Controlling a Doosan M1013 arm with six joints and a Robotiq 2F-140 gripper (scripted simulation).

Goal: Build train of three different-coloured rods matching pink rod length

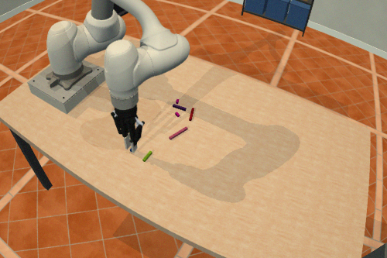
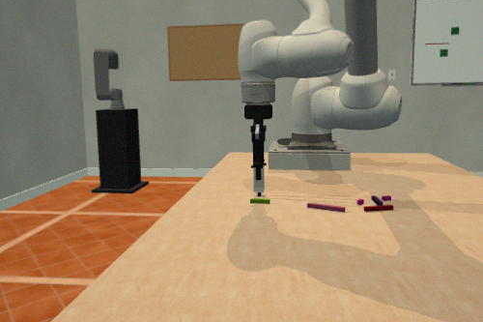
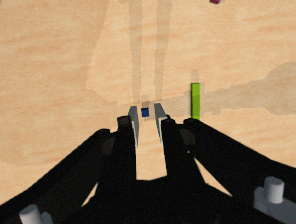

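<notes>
My hand is 40 mm above the blue rod. Also, from my hand: pink rod 170 mm to the left, 100 mm ahead, 40 mm below; lime rod 70 mm ahead, 40 mm below, 10 mm to the left; purple rod 300 mm to the left, 40 mm below, 30 mm ahead.
</notes>
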